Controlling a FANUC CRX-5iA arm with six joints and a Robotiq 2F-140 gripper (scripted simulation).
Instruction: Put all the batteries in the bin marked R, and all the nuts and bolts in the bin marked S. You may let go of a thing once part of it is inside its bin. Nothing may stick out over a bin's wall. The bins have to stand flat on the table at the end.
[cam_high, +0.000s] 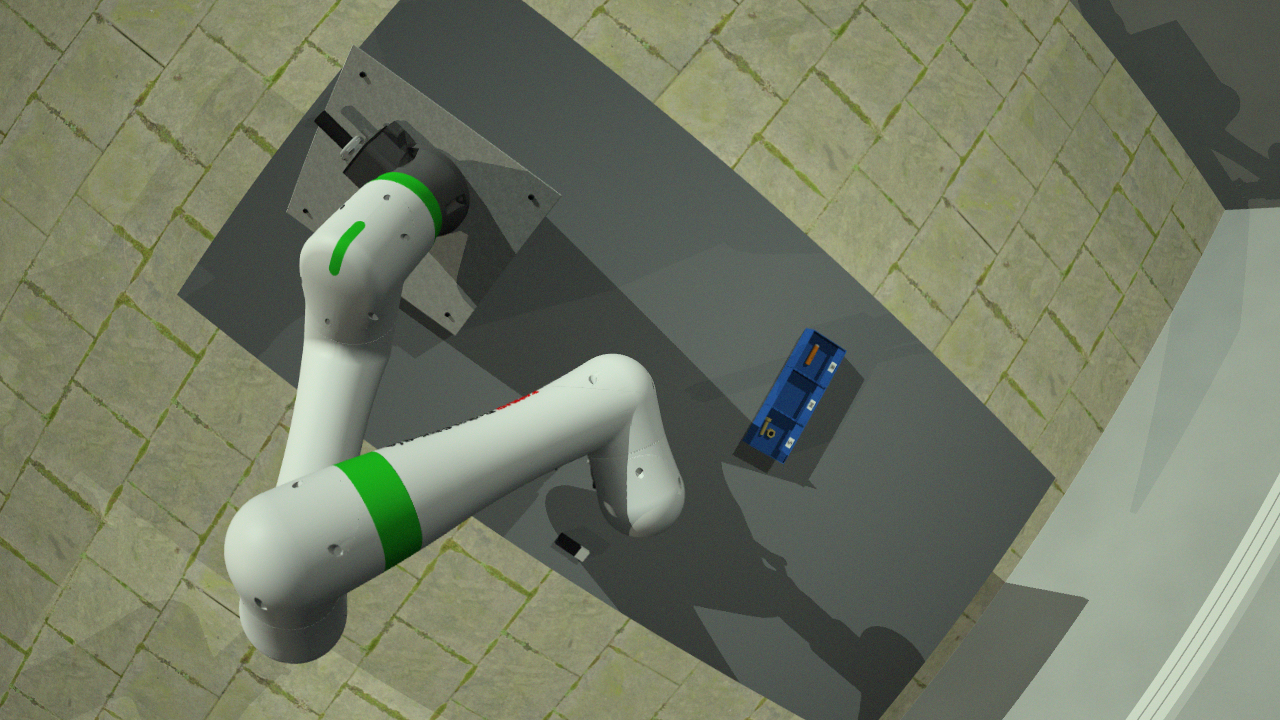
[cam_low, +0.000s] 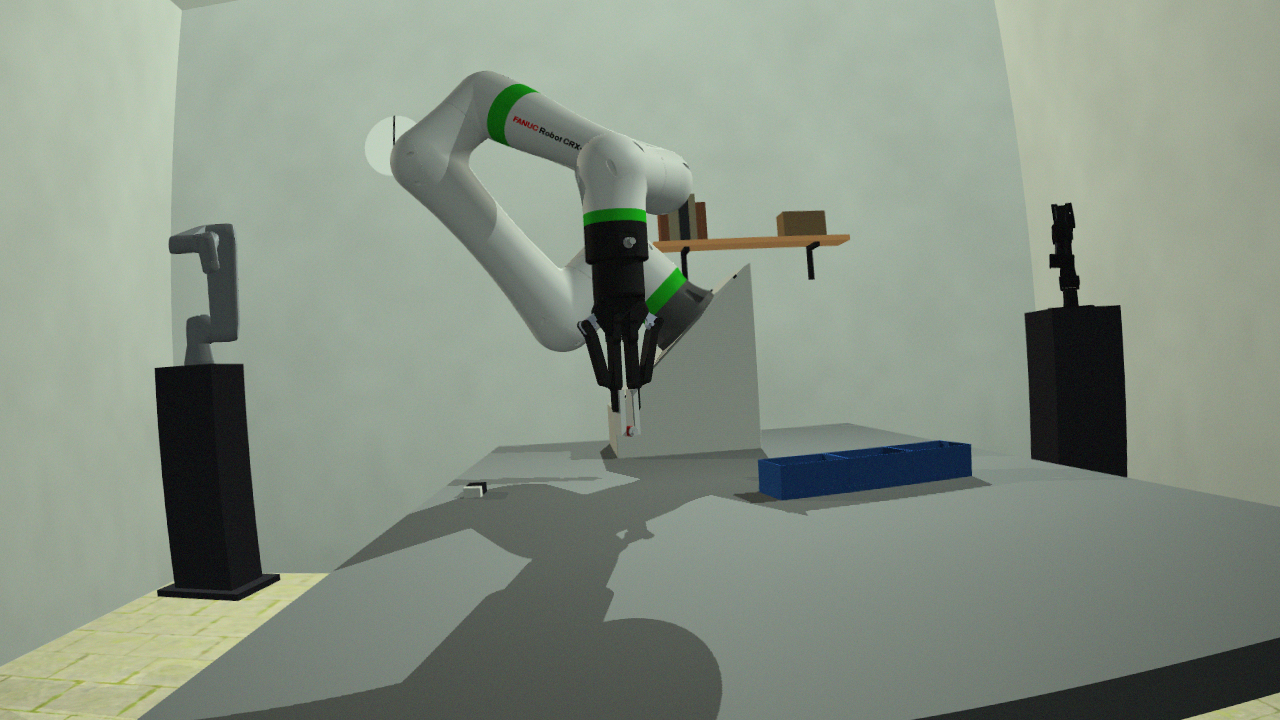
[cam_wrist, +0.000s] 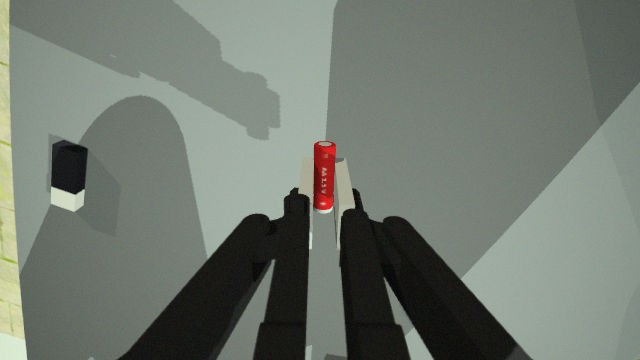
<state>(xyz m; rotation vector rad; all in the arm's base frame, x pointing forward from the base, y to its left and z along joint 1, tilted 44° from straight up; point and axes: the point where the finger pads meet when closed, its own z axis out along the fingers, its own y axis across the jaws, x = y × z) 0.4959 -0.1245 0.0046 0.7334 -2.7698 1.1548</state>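
Now: hand 22 cm short of the orange battery, 39 cm to the right of it and 8 cm above it. From my hand the other things lie so: red battery: 3 cm below; yellow bolt: 25 cm ahead, 23 cm to the left, 8 cm below; black-and-white battery: 14 cm ahead, 20 cm to the right, 9 cm below.
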